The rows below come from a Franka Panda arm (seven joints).
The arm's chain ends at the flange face. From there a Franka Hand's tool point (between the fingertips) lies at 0.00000 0.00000 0.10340 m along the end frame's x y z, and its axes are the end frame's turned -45 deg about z.
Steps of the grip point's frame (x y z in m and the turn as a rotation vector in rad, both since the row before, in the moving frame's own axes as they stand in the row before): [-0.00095, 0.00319, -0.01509, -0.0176, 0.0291, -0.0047]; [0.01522, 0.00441, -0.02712, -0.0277, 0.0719, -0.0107]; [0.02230, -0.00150, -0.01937, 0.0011, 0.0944, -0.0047]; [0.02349, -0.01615, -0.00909, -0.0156, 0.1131, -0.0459]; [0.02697, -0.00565, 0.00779, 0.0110, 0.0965, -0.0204]
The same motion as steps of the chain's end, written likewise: [-0.00183, 0.00378, -0.01503, 0.0081, 0.0330, -0.0047]; [0.00662, -0.00438, -0.02681, 0.0313, 0.0704, -0.0107]; [0.00791, -0.00984, -0.01891, 0.0675, 0.0660, -0.0047]; [-0.00403, -0.02070, -0.00842, 0.0689, 0.0910, -0.0459]; [0.00891, -0.01516, 0.00828, 0.0760, 0.0605, -0.0204]
